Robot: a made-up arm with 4 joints.
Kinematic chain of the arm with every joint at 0, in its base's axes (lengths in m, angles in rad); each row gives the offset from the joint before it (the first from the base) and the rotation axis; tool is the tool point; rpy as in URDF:
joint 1: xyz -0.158 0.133 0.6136 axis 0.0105 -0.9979 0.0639
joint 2: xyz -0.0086 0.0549 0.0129 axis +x
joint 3: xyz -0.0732 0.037 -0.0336 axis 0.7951 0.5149 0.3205
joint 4: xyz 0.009 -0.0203 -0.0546 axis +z
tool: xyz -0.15 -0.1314 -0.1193 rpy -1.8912 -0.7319 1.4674
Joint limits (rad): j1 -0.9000..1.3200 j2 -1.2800..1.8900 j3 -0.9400..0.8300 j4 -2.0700..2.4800
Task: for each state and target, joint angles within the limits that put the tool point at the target. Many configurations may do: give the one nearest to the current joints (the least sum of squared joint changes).
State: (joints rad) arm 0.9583 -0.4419 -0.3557 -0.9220
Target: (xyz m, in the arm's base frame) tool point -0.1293 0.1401 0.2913
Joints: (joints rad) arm 0.8931 -0.3386 -0.3187 -0.9824
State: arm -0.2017 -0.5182 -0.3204 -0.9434
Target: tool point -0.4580 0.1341 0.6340
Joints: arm -0.9000 0.0380 -0.8796 -0.7120
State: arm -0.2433 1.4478 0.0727 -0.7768
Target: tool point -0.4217 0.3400 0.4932
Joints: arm -0.1004 1.0547 -0.1368 -0.3650
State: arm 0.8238 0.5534 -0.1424 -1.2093
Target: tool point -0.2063 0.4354 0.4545
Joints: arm 0.3794 0.8053 -0.6984 -1.6298
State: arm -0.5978 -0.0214 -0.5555 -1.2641
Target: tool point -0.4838 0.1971 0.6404
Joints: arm -0.8293 -0.2252 -0.2215 -0.9761
